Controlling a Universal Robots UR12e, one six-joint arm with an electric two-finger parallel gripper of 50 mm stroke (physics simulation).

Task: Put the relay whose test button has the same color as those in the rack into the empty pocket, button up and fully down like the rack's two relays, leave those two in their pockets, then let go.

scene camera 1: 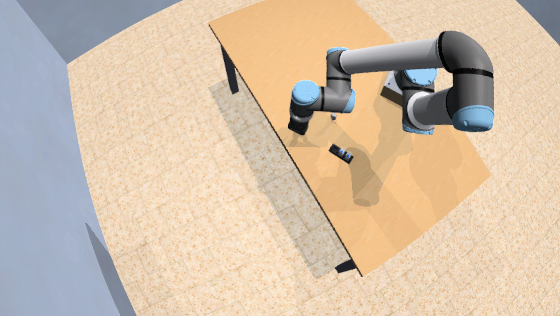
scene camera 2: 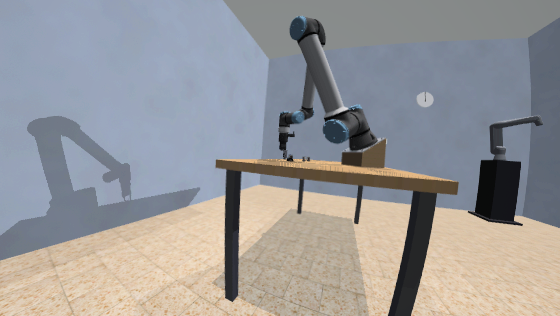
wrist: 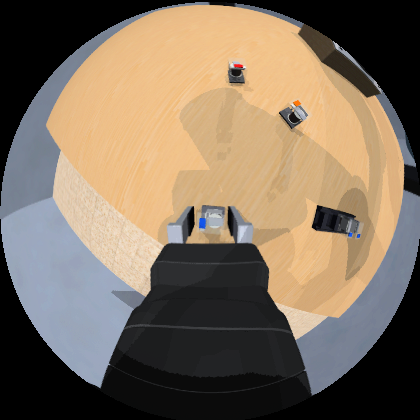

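Pixels of known places: gripper, fingertip midpoint: (scene camera 1: 298, 129) (scene camera 2: 284, 157) (wrist: 210, 214); arm's base, origin of the base link: (scene camera 2: 363, 144).
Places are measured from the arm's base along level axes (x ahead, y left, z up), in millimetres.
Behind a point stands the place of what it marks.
Note:
The relay with a blue button (wrist: 213, 218) @[x 588, y -38, z -105 mm] stands on the table between my gripper's fingers, with its button at its left side in the wrist view. My gripper (wrist: 210, 214) @[x 593, y -40, z -129 mm] (scene camera 2: 285, 155) @[x 593, y -40, z -129 mm] is open, one finger on each side of this relay, with a small gap visible at each side. Its fingertips are low over the table. The black rack (wrist: 318, 219) @[x 510, y 88, z -134 mm] (scene camera 1: 334, 149) @[x 499, y 102, z -144 mm] lies to the right in the wrist view. It holds two blue-button relays at its right end, a nearer one (wrist: 345, 225) @[x 487, y 124, z -107 mm] and an end one (wrist: 356, 230) @[x 474, y 154, z -101 mm]. The dark empty pocket space is at its left end.
A relay with an orange button (wrist: 295, 116) @[x 437, y -30, z -113 mm] stands at the upper right of the wrist view, and a relay with a red button (wrist: 236, 73) @[x 426, y -118, z -117 mm] at the upper middle. The arm's wedge-shaped base block (wrist: 320, 47) (scene camera 2: 352, 158) @[x 70, y 61, z -98 mm] stands farther back. The table (scene camera 1: 280, 45) @[x 438, y -523, z -147 mm] has a long edge close beside the gripper.

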